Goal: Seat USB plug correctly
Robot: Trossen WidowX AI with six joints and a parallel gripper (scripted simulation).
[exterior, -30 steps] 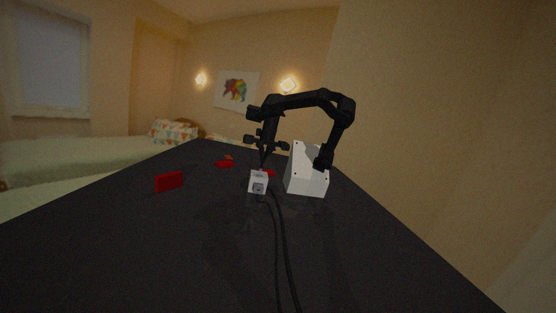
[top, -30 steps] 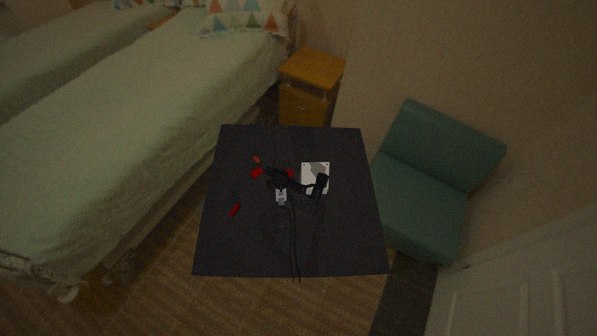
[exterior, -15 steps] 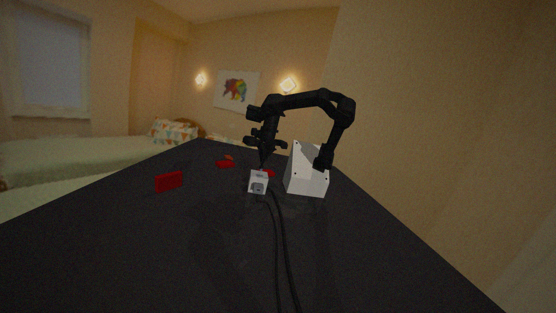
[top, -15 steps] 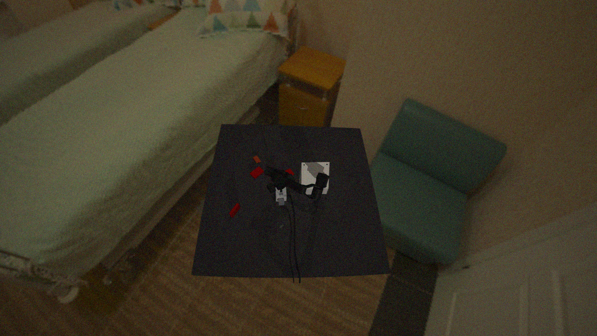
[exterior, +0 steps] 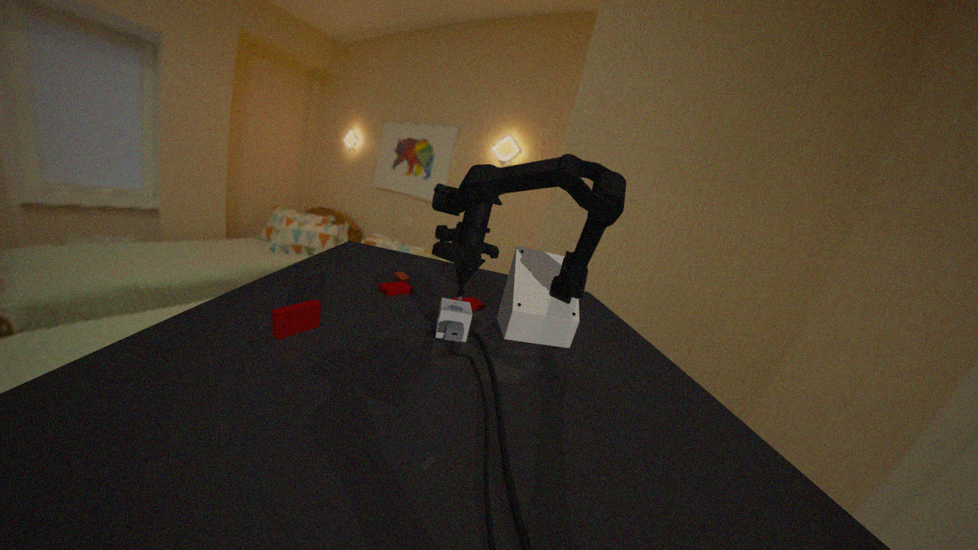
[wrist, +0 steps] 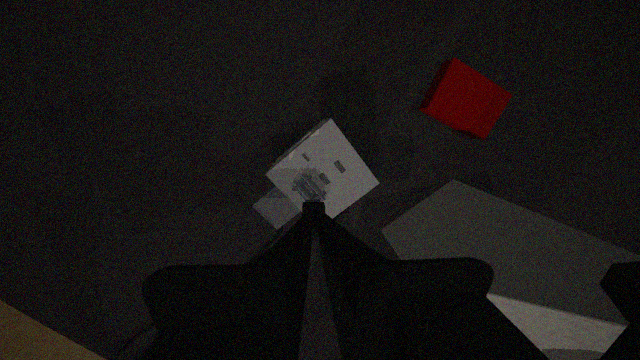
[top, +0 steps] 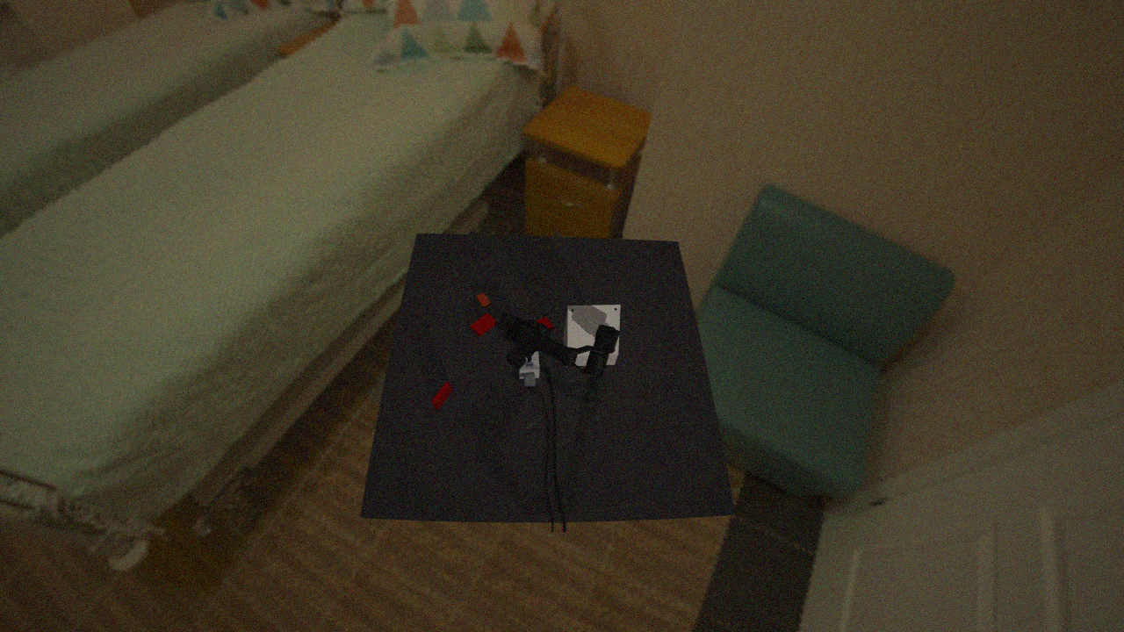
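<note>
Right now my gripper tip is 20 mm above the black USB plug.
</note>
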